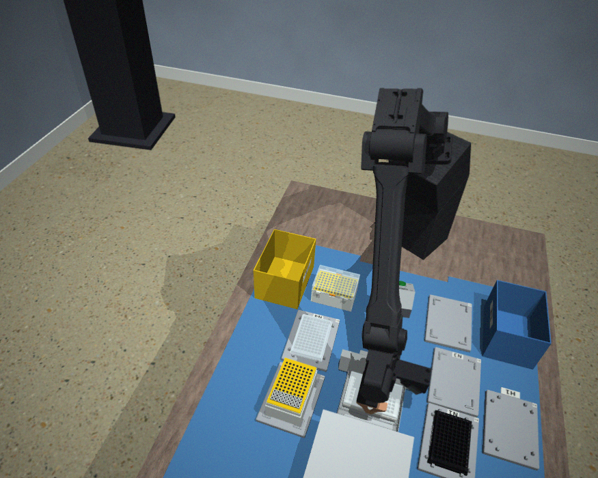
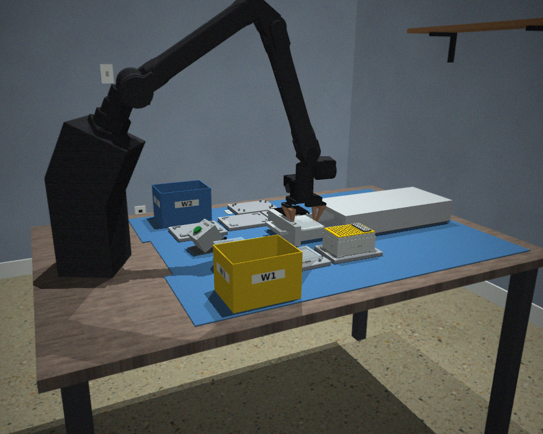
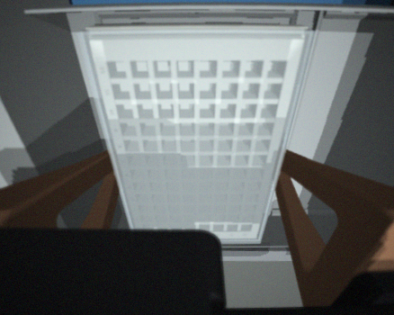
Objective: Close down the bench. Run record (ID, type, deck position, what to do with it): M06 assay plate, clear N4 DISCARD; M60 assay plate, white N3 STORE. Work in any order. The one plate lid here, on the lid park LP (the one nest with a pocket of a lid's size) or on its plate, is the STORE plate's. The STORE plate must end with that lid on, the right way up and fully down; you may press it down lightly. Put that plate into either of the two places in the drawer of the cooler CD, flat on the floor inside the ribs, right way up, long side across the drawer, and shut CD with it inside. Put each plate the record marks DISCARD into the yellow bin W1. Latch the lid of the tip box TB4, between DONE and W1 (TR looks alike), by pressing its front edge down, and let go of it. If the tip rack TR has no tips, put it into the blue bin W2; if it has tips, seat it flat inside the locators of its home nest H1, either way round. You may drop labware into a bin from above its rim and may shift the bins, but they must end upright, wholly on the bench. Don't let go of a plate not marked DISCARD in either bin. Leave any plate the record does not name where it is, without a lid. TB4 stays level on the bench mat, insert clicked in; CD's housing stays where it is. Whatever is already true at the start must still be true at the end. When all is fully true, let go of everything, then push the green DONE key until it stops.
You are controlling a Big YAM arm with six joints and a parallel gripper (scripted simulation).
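My hand is right at the white assay plate. From my hand the other things lie so: cooler drawer (3 cm ahead, 1 cm below); nest N2 (3 cm ahead, 19 cm to the right, 3 cm below); clear plate lid (right at my hand).
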